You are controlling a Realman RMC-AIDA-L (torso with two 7-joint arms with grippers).
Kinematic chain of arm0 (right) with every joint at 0, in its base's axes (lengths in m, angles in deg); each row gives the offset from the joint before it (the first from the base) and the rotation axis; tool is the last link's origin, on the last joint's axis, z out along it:
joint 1: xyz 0 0 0.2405 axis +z
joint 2: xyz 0 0 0 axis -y
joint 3: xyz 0 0 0.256 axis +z
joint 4: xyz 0 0 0 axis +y
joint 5: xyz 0 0 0.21 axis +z
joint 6: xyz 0 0 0 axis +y
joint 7: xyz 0 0 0.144 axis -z
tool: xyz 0 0 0
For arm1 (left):
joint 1: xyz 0 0 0.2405 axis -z
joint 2: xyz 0 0 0 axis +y
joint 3: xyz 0 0 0.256 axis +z
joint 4: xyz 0 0 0 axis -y
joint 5: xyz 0 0 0.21 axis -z
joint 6: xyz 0 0 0 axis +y
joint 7: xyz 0 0 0.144 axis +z
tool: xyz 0 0 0
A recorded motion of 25 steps. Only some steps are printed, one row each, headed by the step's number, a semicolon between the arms.
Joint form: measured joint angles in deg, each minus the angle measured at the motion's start. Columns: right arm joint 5, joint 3, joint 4, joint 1, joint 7, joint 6, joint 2; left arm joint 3, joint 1, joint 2, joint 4, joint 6, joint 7, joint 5.
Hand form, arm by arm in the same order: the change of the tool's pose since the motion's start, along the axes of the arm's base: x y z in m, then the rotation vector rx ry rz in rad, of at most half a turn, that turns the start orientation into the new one. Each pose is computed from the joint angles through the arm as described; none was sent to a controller.
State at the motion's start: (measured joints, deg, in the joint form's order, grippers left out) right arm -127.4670 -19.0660 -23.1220 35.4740 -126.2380 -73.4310 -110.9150; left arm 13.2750 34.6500 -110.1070 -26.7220 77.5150 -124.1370 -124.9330
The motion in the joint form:
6: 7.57 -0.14 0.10 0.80 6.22 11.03 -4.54; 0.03 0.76 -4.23 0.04 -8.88 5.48 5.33
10: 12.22 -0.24 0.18 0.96 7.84 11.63 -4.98; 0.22 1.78 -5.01 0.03 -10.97 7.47 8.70
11: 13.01 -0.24 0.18 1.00 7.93 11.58 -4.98; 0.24 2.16 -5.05 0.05 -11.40 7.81 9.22
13: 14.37 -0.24 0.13 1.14 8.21 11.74 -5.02; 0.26 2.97 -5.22 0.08 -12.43 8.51 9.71
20: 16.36 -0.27 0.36 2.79 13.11 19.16 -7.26; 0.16 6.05 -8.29 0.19 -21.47 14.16 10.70
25: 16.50 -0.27 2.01 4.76 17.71 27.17 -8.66; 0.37 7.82 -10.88 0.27 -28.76 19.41 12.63
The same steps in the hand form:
6: -0.0048 0.0176 -0.0205 0.1620 -0.0297 -0.0295; 0.0032 0.0134 -0.0209 0.1220 0.0263 0.0282
10: -0.0107 0.0235 -0.0171 0.2216 0.0072 -0.0245; 0.0113 0.0233 -0.0205 0.1780 0.0208 0.0162
11: -0.0118 0.0245 -0.0159 0.2312 0.0163 -0.0241; 0.0136 0.0263 -0.0197 0.1881 0.0217 0.0119
13: -0.0138 0.0270 -0.0136 0.2502 0.0279 -0.0233; 0.0179 0.0318 -0.0198 0.2020 0.0304 0.0044
20: -0.0169 0.0385 -0.0259 0.3106 -0.0498 -0.0380; 0.0286 0.0500 -0.0386 0.2606 0.1265 0.0176
25: -0.0167 0.0472 -0.0403 0.3326 -0.1529 -0.0613; 0.0339 0.0591 -0.0536 0.3062 0.2057 0.0388

